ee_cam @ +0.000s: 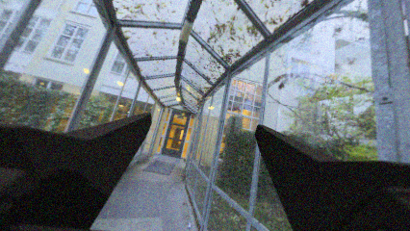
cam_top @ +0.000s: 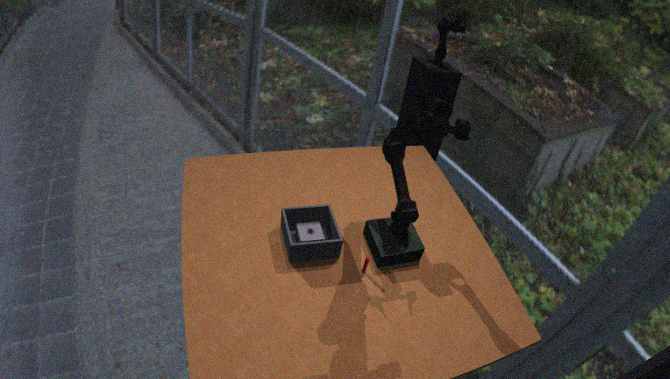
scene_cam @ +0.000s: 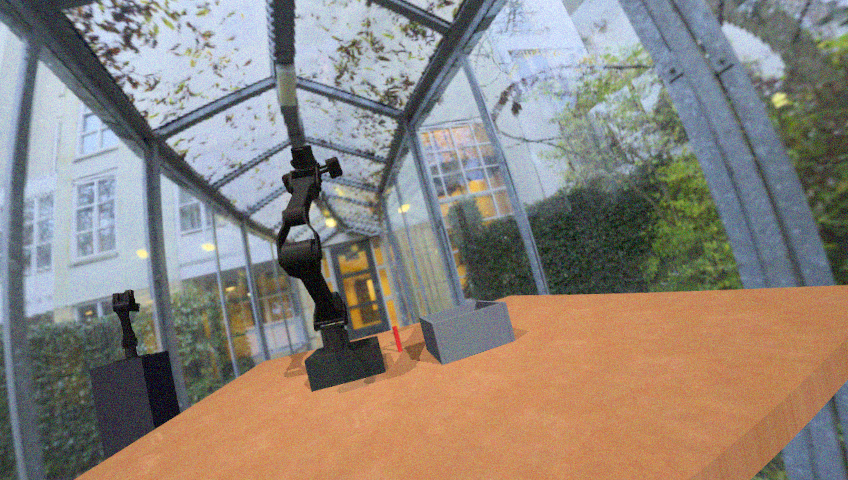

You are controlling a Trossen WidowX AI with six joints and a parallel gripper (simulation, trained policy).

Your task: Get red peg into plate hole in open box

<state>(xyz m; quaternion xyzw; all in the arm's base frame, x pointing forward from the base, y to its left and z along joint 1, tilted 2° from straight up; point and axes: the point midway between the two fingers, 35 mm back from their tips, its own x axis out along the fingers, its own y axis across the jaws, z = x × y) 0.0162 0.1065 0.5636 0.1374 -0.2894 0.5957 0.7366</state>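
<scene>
The red peg is 61 cm below my gripper tip, 14 cm ahead of it and 5 cm to the right of it. From my gripper tip the other things lie so: grey box 63 cm below, 28 cm ahead, 25 cm to the right; pale plate 61 cm below, 28 cm ahead, 25 cm to the right.
</scene>
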